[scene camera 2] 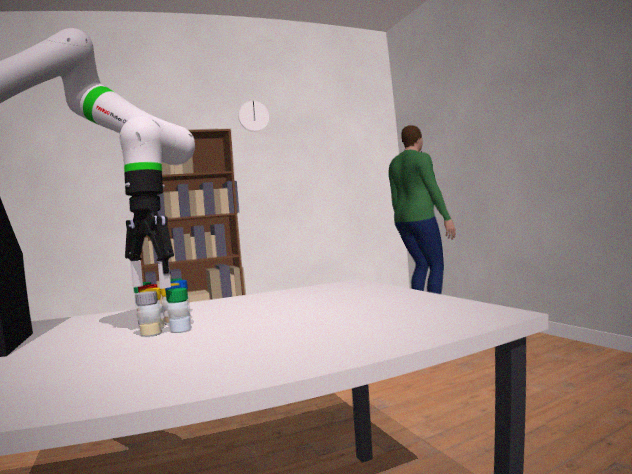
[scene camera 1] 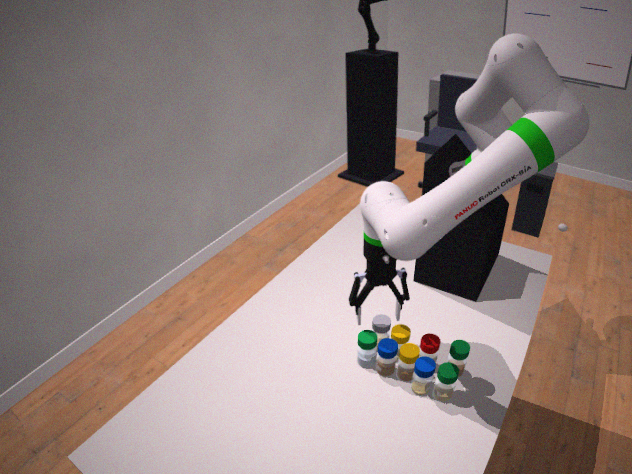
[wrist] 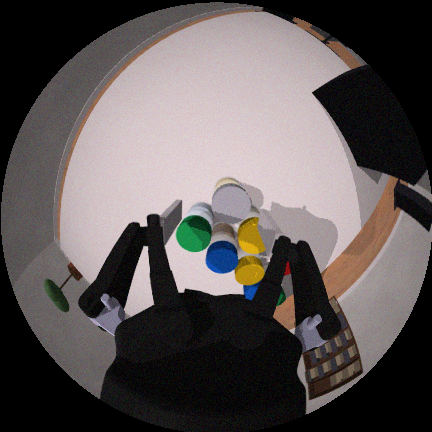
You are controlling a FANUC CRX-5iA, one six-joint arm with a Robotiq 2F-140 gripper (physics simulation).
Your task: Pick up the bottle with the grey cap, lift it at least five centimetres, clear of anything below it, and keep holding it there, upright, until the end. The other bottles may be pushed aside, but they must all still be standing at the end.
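Places are measured from the arm's base along level axes (x right, y ahead, z up), in millimetres.
Pixels of known places: gripper, between the fingertips: [scene camera 2: 151, 287] [scene camera 1: 378, 319] [wrist: 220, 213].
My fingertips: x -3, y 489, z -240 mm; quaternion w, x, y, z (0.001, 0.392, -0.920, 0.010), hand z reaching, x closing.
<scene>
Ahead of a thing's pixels: the offset from my fingertips to its middle. Level surfaces: height alone.
The bottle with the grey cap {dy -15, dx -2, dz -65 mm} [scene camera 1: 381, 323] [scene camera 2: 147, 297] [wrist: 231, 201] stands upright on the white table {dz -118 mm} [scene camera 1: 245, 387] [scene camera 2: 326, 346] at one end of the bottle group. My gripper [scene camera 1: 378, 320] [scene camera 2: 150, 287] [wrist: 220, 213] is open, pointing down, with its fingertips near or slightly above cap height and nothing held between them. In the wrist view the grey cap lies ahead of the line between the fingertips. A green-capped bottle {dy +60, dx -9, dz -66 mm} [scene camera 1: 367, 339] [scene camera 2: 177, 294] [wrist: 194, 233], a blue-capped one {dy +53, dx -72, dz -66 mm} [scene camera 1: 387, 348] [wrist: 222, 257] and a yellow-capped one {dy -15, dx -69, dz -66 mm} [scene camera 1: 400, 333] [wrist: 250, 236] stand close beside it.
Farther along stand a second yellow-capped bottle {dy +32, dx -129, dz -66 mm} [scene camera 1: 408, 353] [wrist: 249, 270], a red-capped one {dy -33, dx -156, dz -66 mm} [scene camera 1: 429, 343], a second blue-capped one {dy +49, dx -189, dz -66 mm} [scene camera 1: 424, 366] and two more green-capped ones, one nearer {dy +32, dx -249, dz -66 mm} [scene camera 1: 447, 372] and one farther {dy -62, dx -235, dz -66 mm} [scene camera 1: 459, 349]. The black robot pedestal [scene camera 1: 459, 255] is behind them.
</scene>
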